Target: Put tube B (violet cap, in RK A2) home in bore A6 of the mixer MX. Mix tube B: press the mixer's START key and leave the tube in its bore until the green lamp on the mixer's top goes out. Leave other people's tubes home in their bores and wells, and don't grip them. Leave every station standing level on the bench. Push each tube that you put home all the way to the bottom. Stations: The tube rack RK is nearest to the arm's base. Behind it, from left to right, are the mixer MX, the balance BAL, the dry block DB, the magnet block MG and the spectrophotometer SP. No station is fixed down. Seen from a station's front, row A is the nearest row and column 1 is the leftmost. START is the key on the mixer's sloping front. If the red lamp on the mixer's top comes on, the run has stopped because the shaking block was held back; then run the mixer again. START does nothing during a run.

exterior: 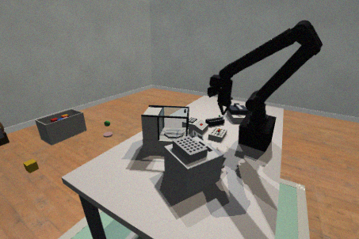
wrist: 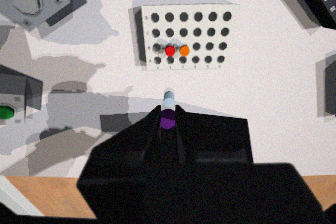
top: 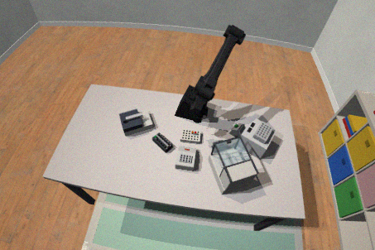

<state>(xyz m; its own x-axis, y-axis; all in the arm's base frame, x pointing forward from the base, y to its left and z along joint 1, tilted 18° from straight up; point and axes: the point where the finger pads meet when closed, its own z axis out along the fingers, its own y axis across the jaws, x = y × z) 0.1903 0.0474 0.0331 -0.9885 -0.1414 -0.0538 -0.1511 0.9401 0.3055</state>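
Right now the mixer block is 420 mm to the left of my hand, 50 mm behind it and 20 mm below it. Also, from my hand: red-capped tube: 150 mm below, 20 mm ahead; orange-capped tube: 150 mm below, 20 mm to the right, 20 mm ahead; tube B: 20 mm below.
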